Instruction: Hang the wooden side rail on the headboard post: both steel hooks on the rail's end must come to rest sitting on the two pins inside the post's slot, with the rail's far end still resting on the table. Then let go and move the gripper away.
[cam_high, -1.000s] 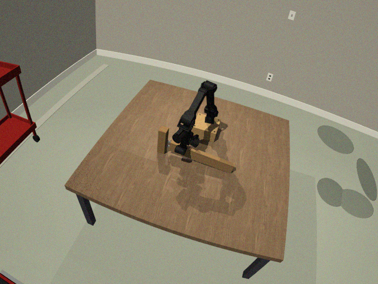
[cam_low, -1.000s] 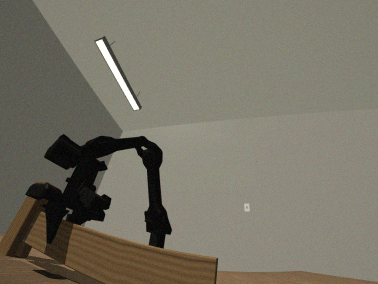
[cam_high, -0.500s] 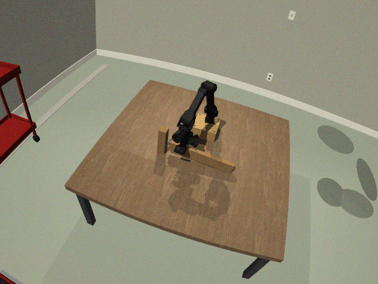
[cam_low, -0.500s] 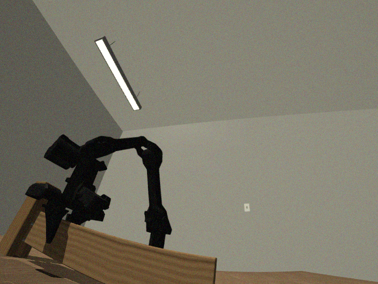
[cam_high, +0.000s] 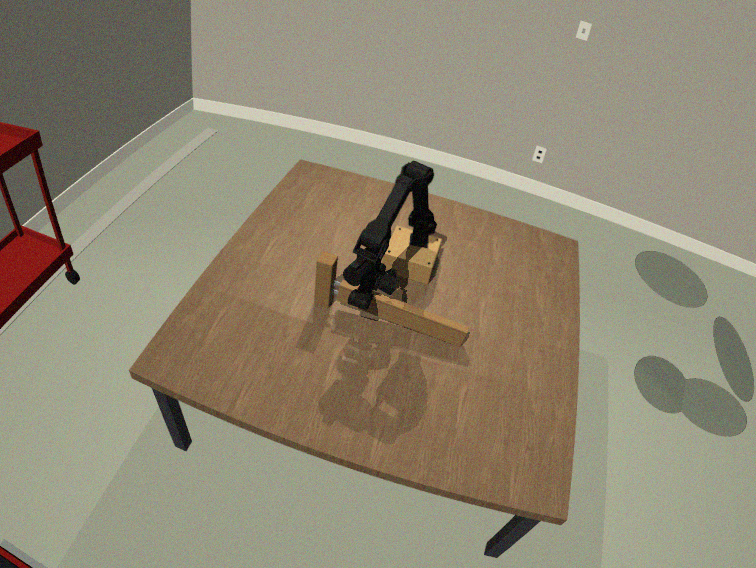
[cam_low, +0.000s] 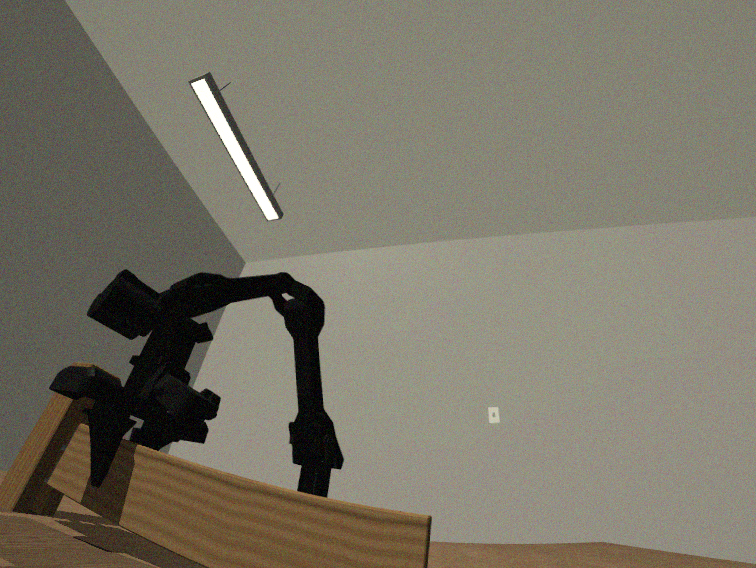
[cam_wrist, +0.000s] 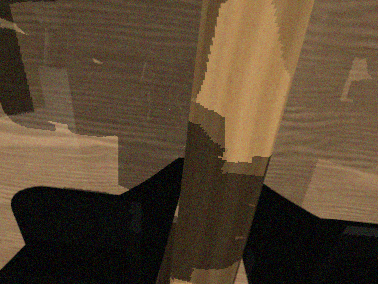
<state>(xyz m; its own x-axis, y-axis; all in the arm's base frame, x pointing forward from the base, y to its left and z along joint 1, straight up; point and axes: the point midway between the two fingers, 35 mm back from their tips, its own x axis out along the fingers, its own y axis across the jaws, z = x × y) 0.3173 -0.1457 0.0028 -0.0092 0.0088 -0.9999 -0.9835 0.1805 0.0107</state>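
Right now my gripper tip is 130 mm to the left of the headboard post, 40 mm below it and 20 mm past it.
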